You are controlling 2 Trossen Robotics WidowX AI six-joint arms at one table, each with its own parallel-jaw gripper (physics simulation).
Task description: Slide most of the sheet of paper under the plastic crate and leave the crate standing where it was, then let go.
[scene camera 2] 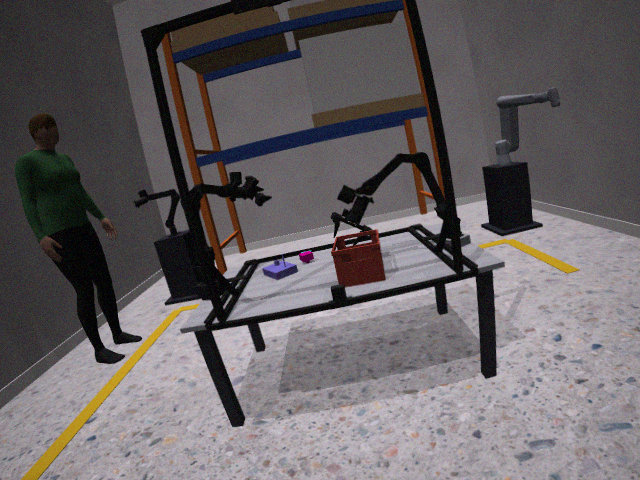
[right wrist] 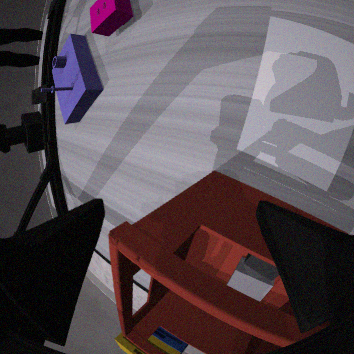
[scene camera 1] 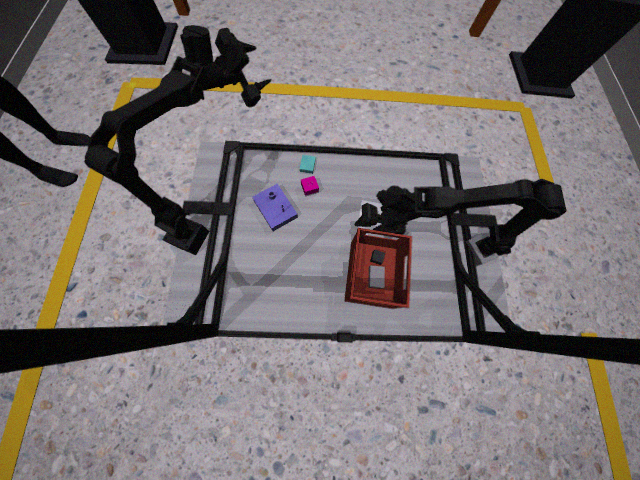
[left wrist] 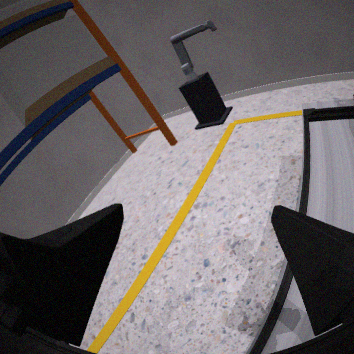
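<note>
A white sheet of paper [scene camera 1: 368,205] [right wrist: 300,40] lies flat on the table beside the red plastic crate [scene camera 1: 351,268] [scene camera 2: 360,266] [right wrist: 200,200], at its upper side in scene camera 1. A narrow shadowed strip shows between them in the right wrist view. The crate stands upright. My right gripper [scene camera 1: 370,225] [scene camera 2: 347,236] [right wrist: 183,208] is open and empty, above the table near the crate's paper-side wall; it hides much of the paper in scene camera 1. My left gripper [scene camera 1: 261,65] [scene camera 2: 266,193] [left wrist: 200,213] is open and empty, raised beyond the table's far edge.
A dark block [scene camera 1: 377,256] [right wrist: 260,265] and a light grey patch [scene camera 1: 377,276] show inside the crate. A purple block with pegs [scene camera 1: 275,207] [scene camera 2: 280,269] [right wrist: 77,80], a magenta block [scene camera 1: 310,184] [scene camera 2: 306,256] [right wrist: 111,16] and a teal block [scene camera 1: 308,163] lie on the table.
</note>
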